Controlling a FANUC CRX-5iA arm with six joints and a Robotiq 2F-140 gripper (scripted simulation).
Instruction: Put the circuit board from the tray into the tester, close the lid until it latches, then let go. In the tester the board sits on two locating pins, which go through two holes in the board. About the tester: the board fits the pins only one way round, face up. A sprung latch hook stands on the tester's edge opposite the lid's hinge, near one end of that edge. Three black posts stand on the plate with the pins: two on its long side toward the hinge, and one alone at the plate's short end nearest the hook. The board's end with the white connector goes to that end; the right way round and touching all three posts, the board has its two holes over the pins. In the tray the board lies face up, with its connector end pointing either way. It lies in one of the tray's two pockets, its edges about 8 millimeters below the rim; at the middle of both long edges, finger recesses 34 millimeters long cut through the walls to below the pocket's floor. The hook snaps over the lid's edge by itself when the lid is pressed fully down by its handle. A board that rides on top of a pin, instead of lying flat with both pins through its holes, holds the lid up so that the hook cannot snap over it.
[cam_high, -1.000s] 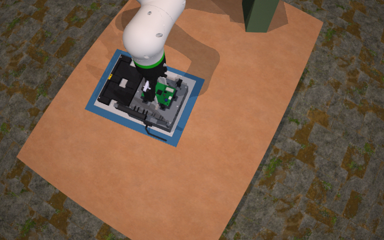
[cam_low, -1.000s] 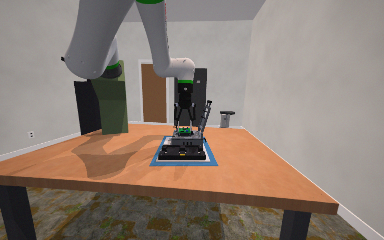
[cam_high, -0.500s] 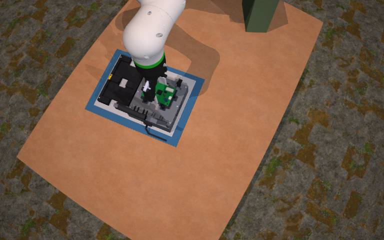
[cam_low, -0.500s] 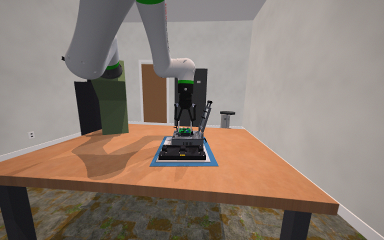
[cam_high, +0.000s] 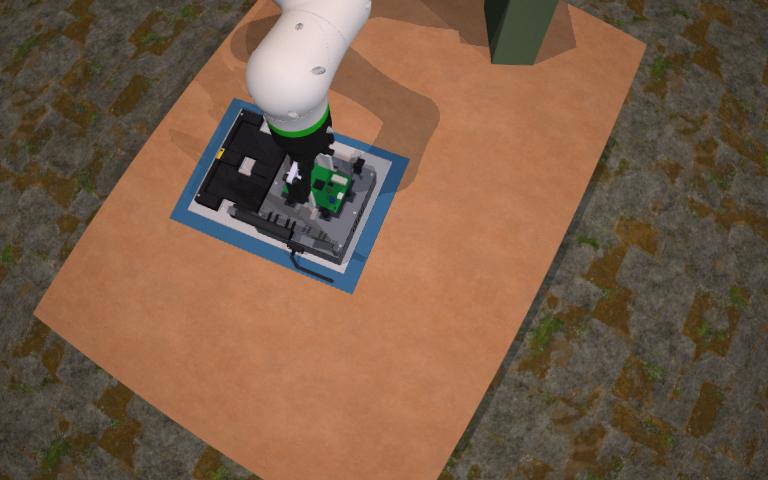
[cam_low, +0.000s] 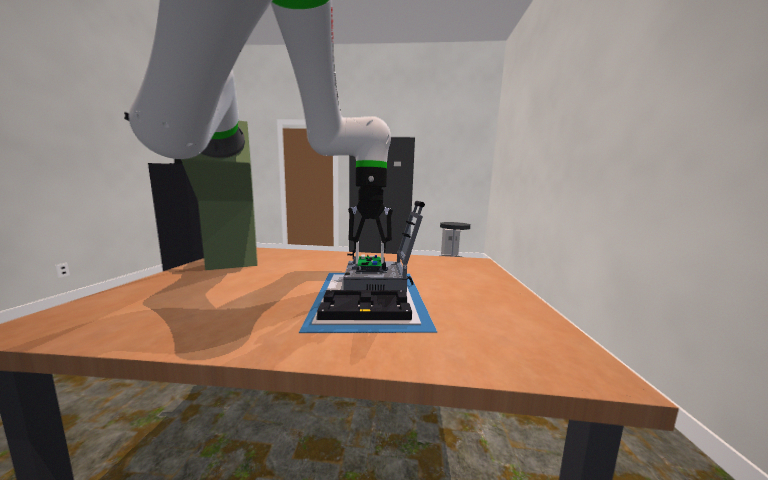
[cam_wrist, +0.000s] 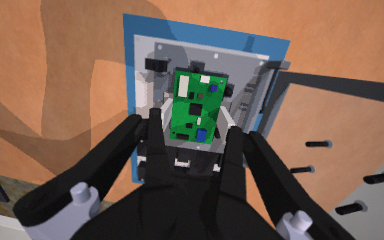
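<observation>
Now: the green circuit board 20 mm below my hand. Also, from my hand: lid: 130 mm ahead, 80 mm above; pin plate: 10 mm ahead, 10 mm to the left, 40 mm below; latch hook: 60 mm behind, 60 mm to the left, 20 mm below.
</observation>
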